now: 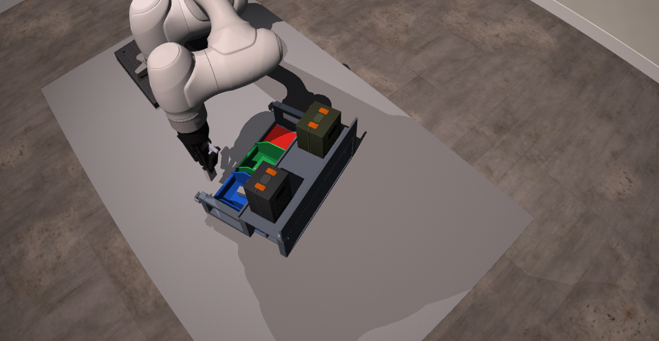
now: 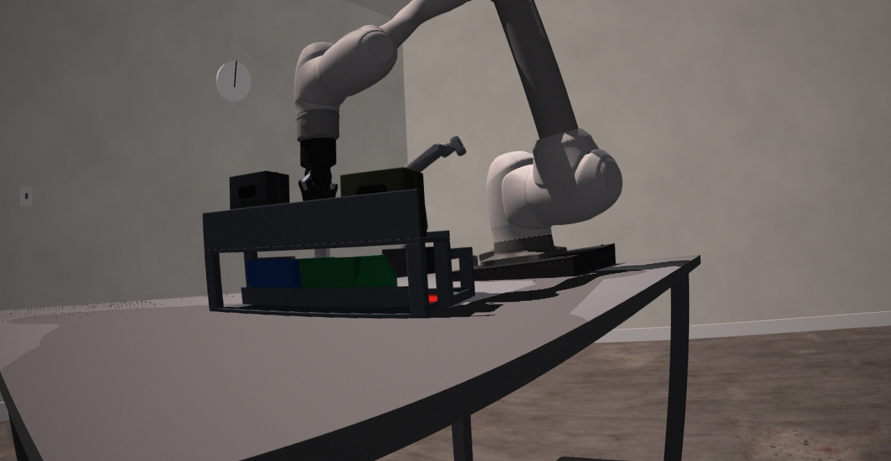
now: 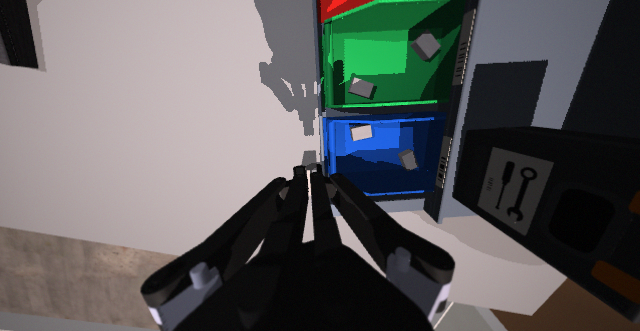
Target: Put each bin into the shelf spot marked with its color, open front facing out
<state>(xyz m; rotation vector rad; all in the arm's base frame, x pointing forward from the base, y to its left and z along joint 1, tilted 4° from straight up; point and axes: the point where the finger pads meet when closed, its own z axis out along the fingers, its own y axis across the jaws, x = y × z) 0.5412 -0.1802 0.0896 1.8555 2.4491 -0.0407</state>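
My hand is 11 cm short of the blue bin, 3 cm to the right of it and 5 cm above it. Round my hand: olive case: 14 cm ahead, 27 cm to the left, 5 cm above; then black case: 20 cm ahead, 5 cm to the left, 7 cm above; then green bin: 8 cm ahead, 14 cm to the left, 5 cm below.
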